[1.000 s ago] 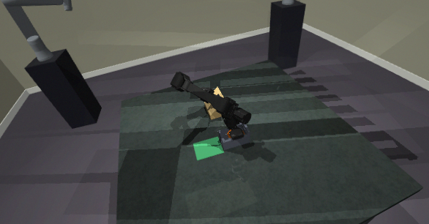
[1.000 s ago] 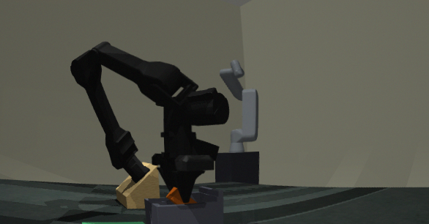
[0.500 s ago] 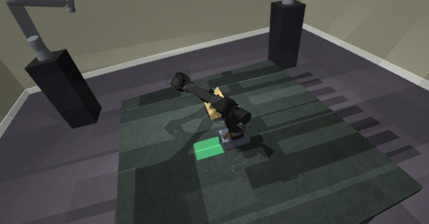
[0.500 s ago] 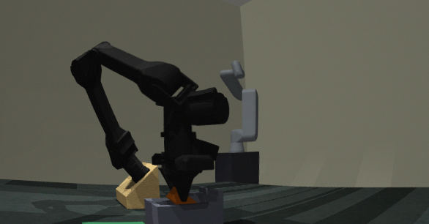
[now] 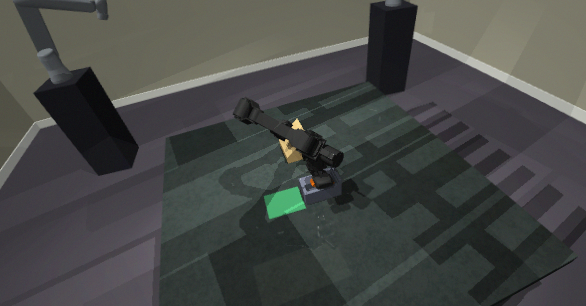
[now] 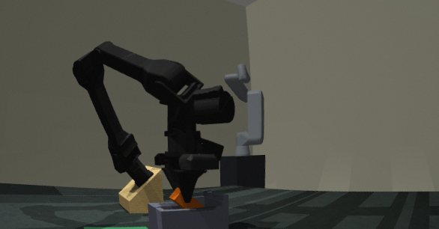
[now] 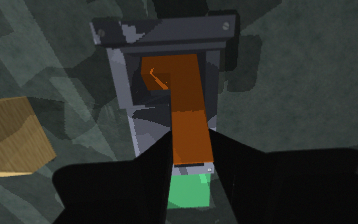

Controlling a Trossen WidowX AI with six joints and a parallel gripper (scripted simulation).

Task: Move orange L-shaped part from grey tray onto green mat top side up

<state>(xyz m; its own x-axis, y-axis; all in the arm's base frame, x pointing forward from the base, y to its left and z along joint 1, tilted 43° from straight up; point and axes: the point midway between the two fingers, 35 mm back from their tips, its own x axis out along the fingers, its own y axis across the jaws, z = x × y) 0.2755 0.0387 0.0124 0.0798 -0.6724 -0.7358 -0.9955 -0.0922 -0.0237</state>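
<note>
Now: the green mat 140 mm to the right of my gripper tip, 90 mm below it and 10 mm behind it. From my gripper tip the other things lie so: orange L-shaped part: 30 mm to the left, 30 mm below, 20 mm behind.
</note>
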